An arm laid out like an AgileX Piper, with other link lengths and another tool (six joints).
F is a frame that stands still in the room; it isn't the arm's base.
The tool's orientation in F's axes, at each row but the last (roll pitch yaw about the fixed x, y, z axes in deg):
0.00, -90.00, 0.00
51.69, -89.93, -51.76
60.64, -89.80, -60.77
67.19, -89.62, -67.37
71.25, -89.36, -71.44
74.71, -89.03, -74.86
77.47, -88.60, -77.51
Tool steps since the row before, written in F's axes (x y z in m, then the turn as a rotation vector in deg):
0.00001, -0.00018, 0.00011, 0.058, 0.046, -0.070
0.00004, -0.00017, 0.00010, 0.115, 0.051, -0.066
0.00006, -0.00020, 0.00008, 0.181, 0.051, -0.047
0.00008, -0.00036, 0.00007, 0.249, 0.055, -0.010
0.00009, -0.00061, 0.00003, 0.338, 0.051, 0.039
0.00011, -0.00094, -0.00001, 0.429, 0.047, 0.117
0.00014, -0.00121, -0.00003, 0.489, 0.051, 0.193
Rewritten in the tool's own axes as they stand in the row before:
0.00011, -0.00018, -0.00001, -0.070, 0.046, -0.058
0.00010, -0.00017, -0.00004, -0.066, 0.051, -0.115
0.00008, -0.00020, -0.00006, -0.047, 0.051, -0.181
0.00007, -0.00036, -0.00008, -0.010, 0.056, -0.249
0.00004, -0.00061, -0.00009, 0.040, 0.053, -0.338
0.00001, -0.00094, -0.00011, 0.118, 0.050, -0.428
0.00000, -0.00121, -0.00014, 0.194, 0.056, -0.488

